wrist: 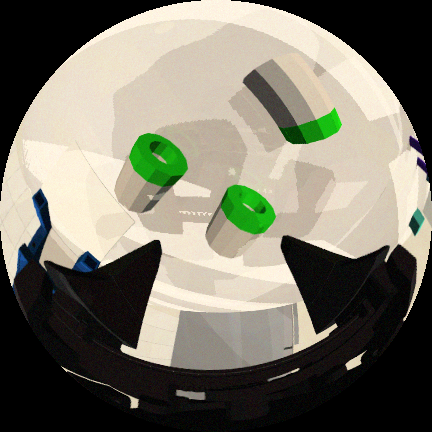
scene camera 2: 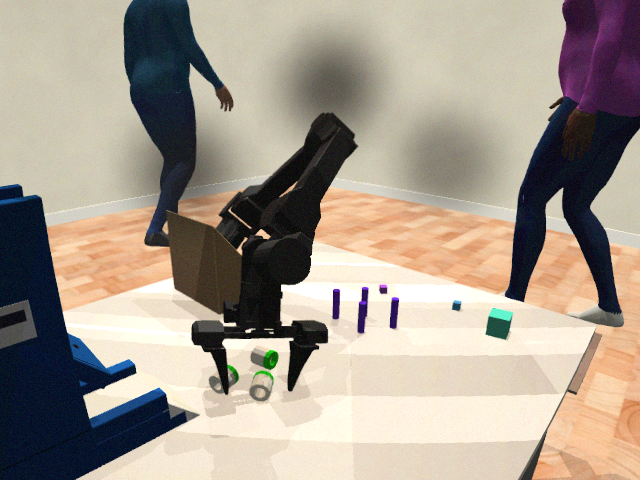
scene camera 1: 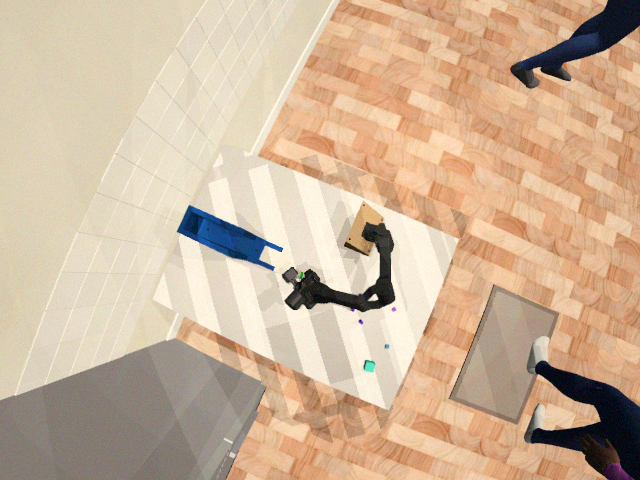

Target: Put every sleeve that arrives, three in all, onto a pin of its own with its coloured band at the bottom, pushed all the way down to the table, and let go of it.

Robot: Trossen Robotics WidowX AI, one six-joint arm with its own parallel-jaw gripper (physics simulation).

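Note:
Three clear-grey sleeves with green bands lie on their sides on the table. The near one [scene camera 2: 262,379] [wrist: 239,222] shows between my fingertips, with a gap on both sides. The left one [scene camera 2: 234,373] [wrist: 151,172] is partly behind a finger in scene camera 2. The third [scene camera 2: 264,357] [wrist: 295,100] lies farther back, its band toward the pins. My gripper [scene camera 1: 294,286] [scene camera 2: 258,391] [wrist: 222,244] is wide open and empty, pointing down low over the sleeves. Several thin purple pins stand upright, among them a front pin [scene camera 2: 361,317] and a right pin [scene camera 2: 394,313].
A blue chute [scene camera 1: 222,238] [scene camera 2: 31,361] stands at the left, its two prongs toward the sleeves. A tan block [scene camera 1: 361,232] [scene camera 2: 201,263] stands by the arm's base. A teal cube [scene camera 1: 369,366] [scene camera 2: 499,323], a small blue cube [scene camera 1: 386,346] [scene camera 2: 456,305] and a purple cube [scene camera 1: 393,309] [scene camera 2: 383,289] lie beyond the pins.

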